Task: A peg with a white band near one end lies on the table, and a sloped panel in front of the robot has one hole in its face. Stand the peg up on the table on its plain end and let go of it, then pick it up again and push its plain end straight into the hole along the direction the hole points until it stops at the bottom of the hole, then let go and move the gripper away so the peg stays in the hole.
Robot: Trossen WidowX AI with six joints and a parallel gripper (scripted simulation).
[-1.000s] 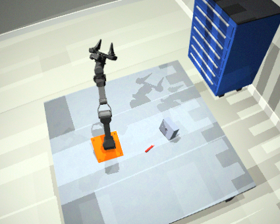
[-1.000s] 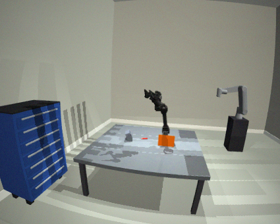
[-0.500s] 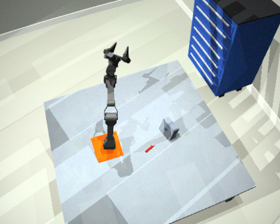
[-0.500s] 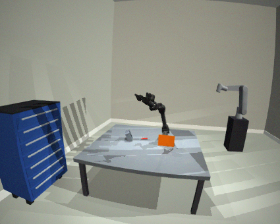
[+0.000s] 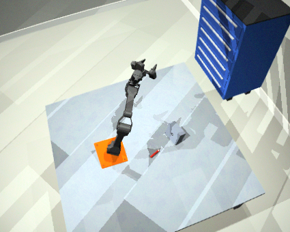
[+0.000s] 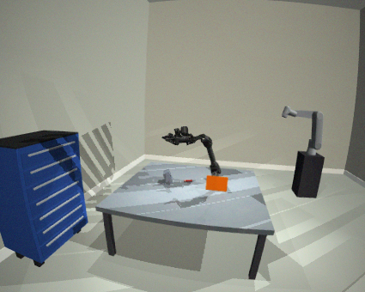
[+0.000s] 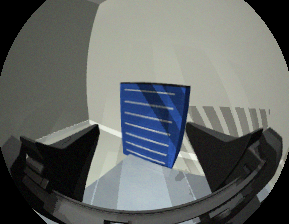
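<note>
Right now the peg is 480 mm below my gripper tip, 400 mm to the right of it and 130 mm behind it. The rest, counted from my gripper tip: panel 440 mm below, 330 mm to the right, 40 mm ahead.
</note>
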